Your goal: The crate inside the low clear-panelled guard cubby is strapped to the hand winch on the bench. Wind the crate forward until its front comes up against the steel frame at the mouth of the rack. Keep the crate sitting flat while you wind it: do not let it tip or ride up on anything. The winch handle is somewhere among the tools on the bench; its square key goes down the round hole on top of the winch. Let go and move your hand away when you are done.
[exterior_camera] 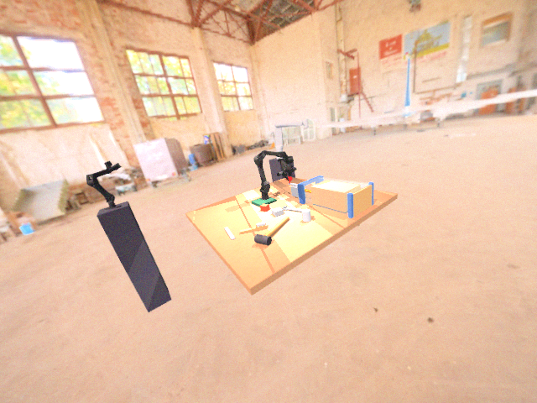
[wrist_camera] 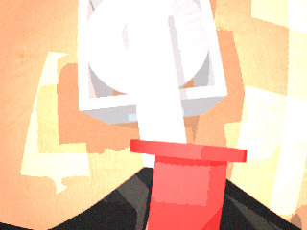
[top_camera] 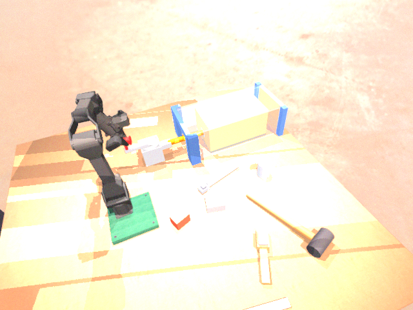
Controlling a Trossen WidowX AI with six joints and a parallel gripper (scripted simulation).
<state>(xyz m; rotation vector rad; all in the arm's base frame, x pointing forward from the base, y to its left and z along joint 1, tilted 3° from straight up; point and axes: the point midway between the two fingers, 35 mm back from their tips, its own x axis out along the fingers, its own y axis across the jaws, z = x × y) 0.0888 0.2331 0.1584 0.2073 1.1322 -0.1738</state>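
Now: the white crank handle 20 mm ahead of my gripper tip and 30 mm below it. Also, from my gripper tip: blue steel frame (250 mm ahead, 30 mm below); then hand winch (70 mm ahead, 100 mm below); then red grip (10 mm behind).
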